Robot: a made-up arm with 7 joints. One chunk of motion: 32 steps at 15 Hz.
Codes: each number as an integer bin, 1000 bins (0 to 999) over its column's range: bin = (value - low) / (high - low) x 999, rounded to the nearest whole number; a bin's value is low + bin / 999 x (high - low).
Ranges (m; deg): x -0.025..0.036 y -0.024..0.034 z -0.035..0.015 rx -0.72..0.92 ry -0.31..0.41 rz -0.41..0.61
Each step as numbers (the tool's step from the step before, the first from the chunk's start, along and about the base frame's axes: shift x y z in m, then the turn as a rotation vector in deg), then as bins.
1 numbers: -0.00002 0.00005 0.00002 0.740 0.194 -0.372
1 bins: 409 414 700 889 699 37
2 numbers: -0.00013 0.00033 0.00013 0.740 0.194 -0.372
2 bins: 407 419 702 889 699 37
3 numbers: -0.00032 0.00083 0.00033 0.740 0.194 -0.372
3 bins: 404 428 706 889 699 37
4 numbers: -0.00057 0.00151 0.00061 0.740 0.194 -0.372
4 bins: 400 439 711 889 699 37
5 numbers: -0.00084 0.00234 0.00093 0.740 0.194 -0.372
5 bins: 396 454 718 889 699 37
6 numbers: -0.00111 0.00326 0.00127 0.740 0.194 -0.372
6 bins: 391 470 725 889 699 37
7 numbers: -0.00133 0.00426 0.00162 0.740 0.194 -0.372
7 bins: 388 487 732 889 699 37
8 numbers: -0.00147 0.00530 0.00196 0.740 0.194 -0.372
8 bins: 385 505 738 889 699 37
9 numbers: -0.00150 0.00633 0.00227 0.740 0.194 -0.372
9 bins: 385 522 745 889 699 37
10 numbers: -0.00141 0.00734 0.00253 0.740 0.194 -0.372
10 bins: 386 540 750 889 699 37
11 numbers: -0.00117 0.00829 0.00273 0.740 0.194 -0.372
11 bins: 390 556 754 889 699 37
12 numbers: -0.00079 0.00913 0.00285 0.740 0.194 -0.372
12 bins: 396 571 756 889 699 37
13 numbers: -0.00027 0.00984 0.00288 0.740 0.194 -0.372
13 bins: 405 583 757 889 699 37
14 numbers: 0.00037 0.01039 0.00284 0.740 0.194 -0.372
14 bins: 415 592 756 889 699 37
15 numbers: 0.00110 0.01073 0.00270 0.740 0.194 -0.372
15 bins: 427 598 753 889 699 37
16 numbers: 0.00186 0.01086 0.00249 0.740 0.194 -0.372
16 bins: 440 600 749 889 699 37
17 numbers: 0.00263 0.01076 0.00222 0.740 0.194 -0.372
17 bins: 452 599 744 889 699 37
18 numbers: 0.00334 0.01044 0.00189 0.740 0.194 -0.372
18 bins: 464 593 737 889 699 37
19 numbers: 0.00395 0.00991 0.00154 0.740 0.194 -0.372
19 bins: 474 584 730 889 699 37
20 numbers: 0.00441 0.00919 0.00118 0.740 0.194 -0.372
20 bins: 482 572 723 889 699 37
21 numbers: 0.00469 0.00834 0.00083 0.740 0.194 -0.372
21 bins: 486 557 716 889 699 37
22 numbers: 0.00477 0.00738 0.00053 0.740 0.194 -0.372
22 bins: 488 540 710 889 699 37
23 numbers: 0.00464 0.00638 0.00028 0.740 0.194 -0.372
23 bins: 485 523 705 889 699 37
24 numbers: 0.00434 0.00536 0.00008 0.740 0.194 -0.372
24 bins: 481 506 701 889 699 37
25 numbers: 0.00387 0.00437 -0.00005 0.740 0.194 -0.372
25 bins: 473 489 698 889 699 37
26 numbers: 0.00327 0.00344 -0.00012 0.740 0.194 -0.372
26 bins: 463 473 697 889 699 37
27 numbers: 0.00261 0.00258 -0.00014 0.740 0.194 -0.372
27 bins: 452 458 697 889 699 37
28 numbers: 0.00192 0.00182 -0.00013 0.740 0.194 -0.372
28 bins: 441 445 697 889 699 37
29 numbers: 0.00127 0.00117 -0.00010 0.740 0.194 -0.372
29 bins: 430 434 697 889 699 37
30 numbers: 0.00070 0.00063 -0.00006 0.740 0.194 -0.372
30 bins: 421 424 698 889 699 37
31 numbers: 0.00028 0.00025 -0.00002 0.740 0.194 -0.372
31 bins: 414 418 699 889 699 37
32 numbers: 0.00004 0.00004 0.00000 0.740 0.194 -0.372
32 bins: 410 414 699 889 699 37
